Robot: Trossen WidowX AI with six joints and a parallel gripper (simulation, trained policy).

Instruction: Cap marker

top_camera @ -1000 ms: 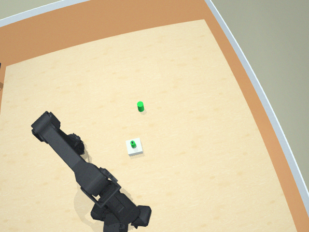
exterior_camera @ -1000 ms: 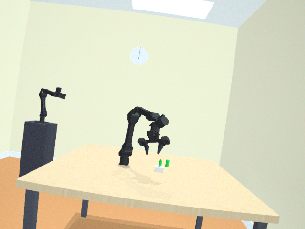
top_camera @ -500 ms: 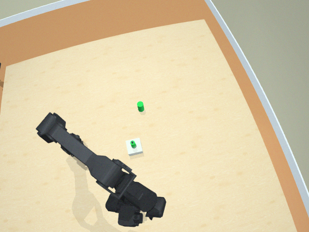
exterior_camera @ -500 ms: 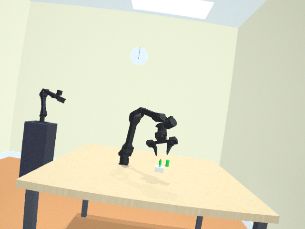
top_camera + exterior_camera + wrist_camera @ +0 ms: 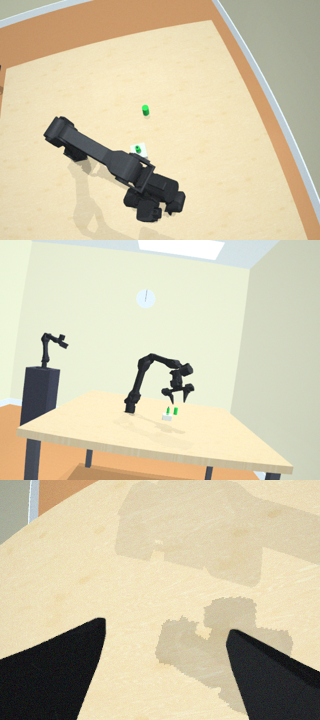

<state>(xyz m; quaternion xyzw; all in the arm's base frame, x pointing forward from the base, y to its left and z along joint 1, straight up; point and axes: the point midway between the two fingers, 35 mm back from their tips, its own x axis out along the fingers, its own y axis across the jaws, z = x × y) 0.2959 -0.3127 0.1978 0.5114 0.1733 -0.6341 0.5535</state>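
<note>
My gripper tip is now 45 cm to the right of the green cap, 14 cm above it and 3 cm short of it. From my gripper tip the other things lie so: white holder block: 27 cm to the left, 15 cm below, 4 cm behind.
</note>
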